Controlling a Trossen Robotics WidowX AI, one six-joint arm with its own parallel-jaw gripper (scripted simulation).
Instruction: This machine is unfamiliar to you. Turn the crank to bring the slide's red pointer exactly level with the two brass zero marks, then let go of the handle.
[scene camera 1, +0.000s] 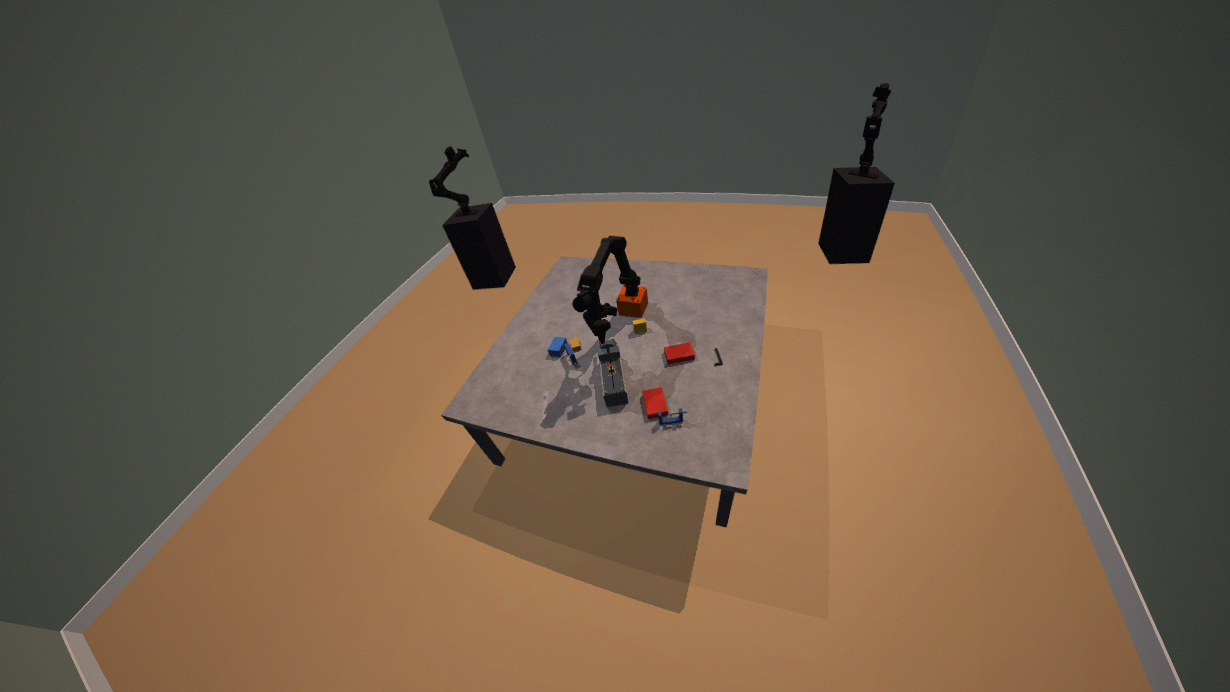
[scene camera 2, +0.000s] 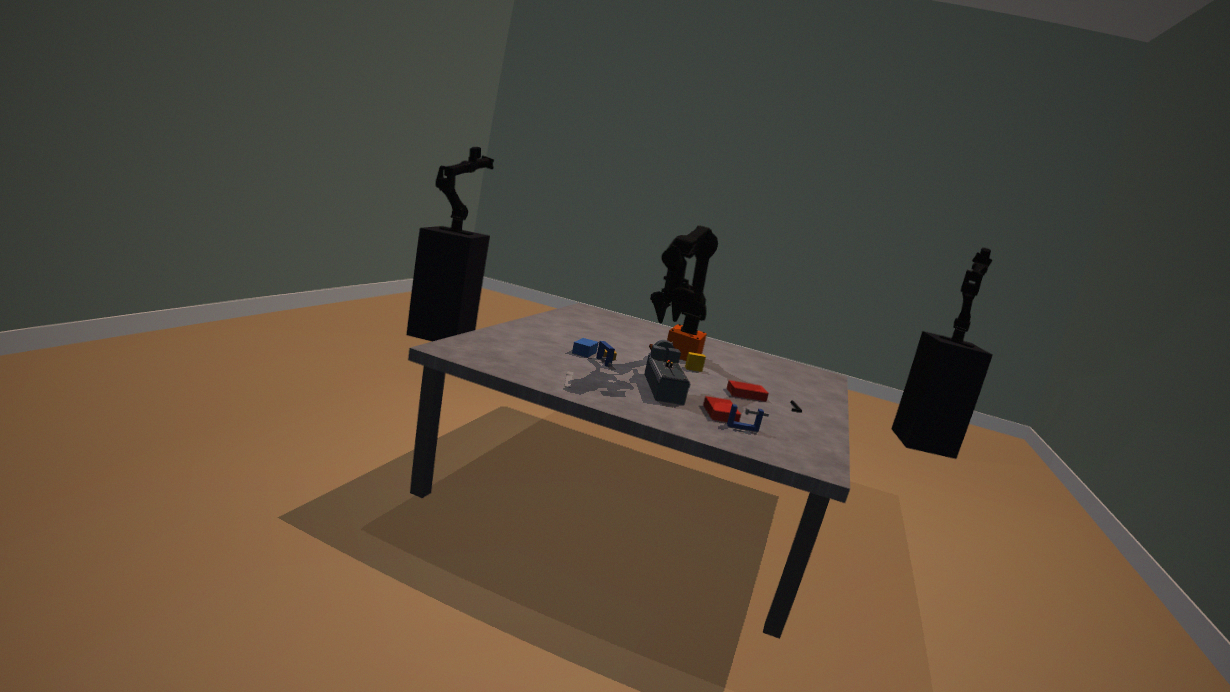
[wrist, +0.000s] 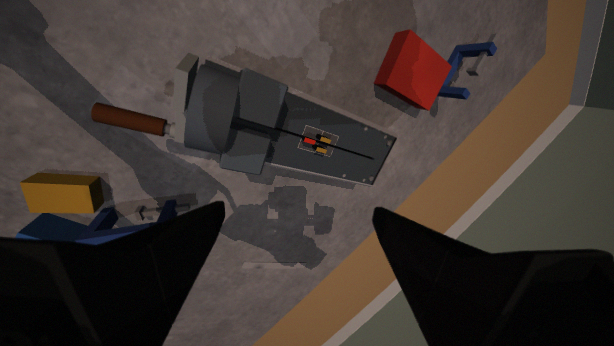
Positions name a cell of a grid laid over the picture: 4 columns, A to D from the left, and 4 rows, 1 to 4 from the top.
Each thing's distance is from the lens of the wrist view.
gripper (wrist: B3): 0.12 m
blue clamp (wrist: A3): 0.33 m
